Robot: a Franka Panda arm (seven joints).
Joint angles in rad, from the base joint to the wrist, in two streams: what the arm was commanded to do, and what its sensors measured. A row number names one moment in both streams.
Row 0, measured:
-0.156 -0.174 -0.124 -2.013 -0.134 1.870 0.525
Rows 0 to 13, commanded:
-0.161 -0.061 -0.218 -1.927 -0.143 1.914 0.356
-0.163 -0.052 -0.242 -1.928 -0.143 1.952 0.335
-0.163 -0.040 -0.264 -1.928 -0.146 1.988 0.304
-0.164 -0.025 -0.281 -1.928 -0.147 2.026 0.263
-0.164 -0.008 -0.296 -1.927 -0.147 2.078 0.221
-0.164 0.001 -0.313 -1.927 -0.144 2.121 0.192
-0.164 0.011 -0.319 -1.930 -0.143 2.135 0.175
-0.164 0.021 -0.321 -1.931 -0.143 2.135 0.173
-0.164 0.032 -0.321 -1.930 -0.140 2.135 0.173
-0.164 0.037 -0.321 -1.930 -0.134 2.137 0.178
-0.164 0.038 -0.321 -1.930 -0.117 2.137 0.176
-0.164 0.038 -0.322 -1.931 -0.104 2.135 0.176
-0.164 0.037 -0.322 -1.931 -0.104 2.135 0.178
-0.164 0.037 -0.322 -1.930 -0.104 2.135 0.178
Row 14, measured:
-0.163 0.032 -0.322 -1.948 -0.122 2.128 0.188
